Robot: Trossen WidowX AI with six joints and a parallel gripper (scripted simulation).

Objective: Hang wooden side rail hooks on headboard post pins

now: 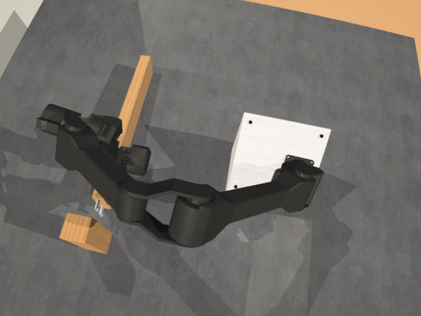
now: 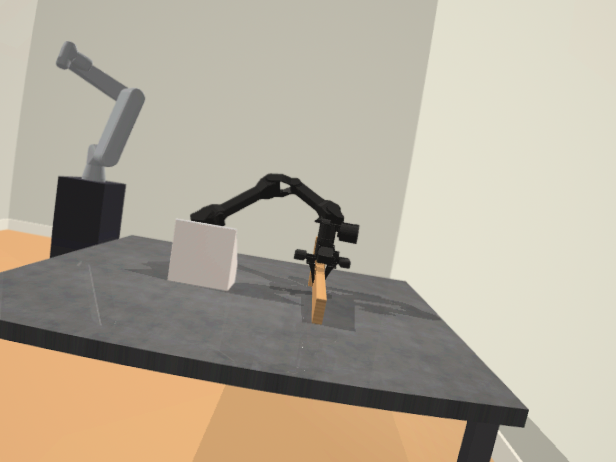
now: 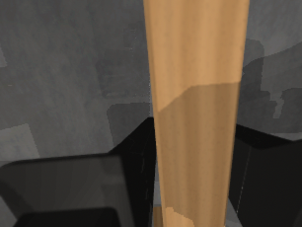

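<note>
Right now the headboard post is 170 mm to the left of my gripper tip, 40 mm above it and 10 mm behind it.
</note>
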